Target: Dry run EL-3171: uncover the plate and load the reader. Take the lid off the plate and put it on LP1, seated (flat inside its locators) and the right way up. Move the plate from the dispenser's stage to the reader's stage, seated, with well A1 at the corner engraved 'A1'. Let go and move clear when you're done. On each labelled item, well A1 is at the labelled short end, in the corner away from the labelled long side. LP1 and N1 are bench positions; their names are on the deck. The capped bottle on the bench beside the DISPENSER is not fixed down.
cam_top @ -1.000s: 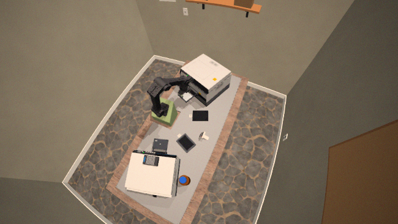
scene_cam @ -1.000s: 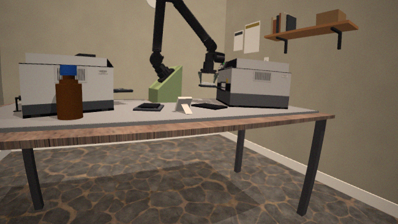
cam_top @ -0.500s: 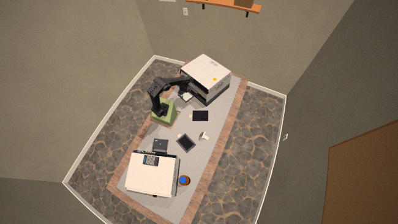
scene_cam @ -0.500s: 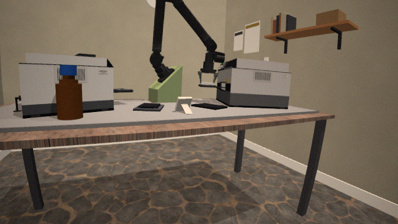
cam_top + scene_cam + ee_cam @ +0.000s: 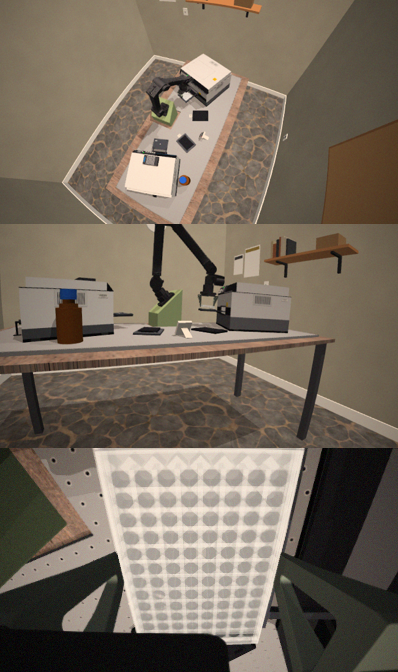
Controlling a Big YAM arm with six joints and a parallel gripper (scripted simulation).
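Now: hand right at the lidded white well plate. Round my hand: black pad (22 cm ahead, 13 cm below, 10 cm to the right); dark lid (42 cm to the right, 22 cm ahead, 12 cm below); grey pad (42 cm to the right, 22 cm ahead, 13 cm below).
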